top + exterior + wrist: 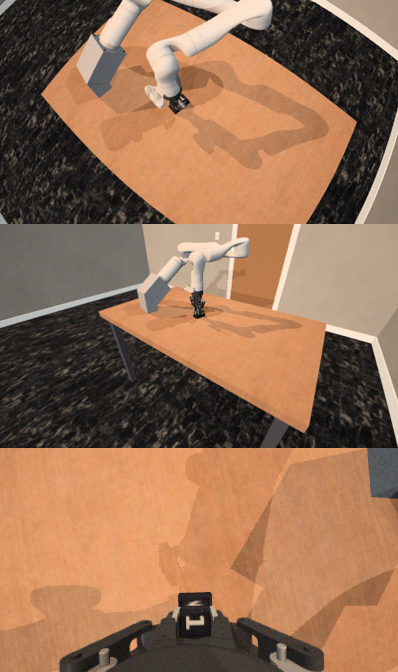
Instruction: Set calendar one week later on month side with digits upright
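Now: the black calendar tray 20 mm to the left of my hand and 40 mm below it.
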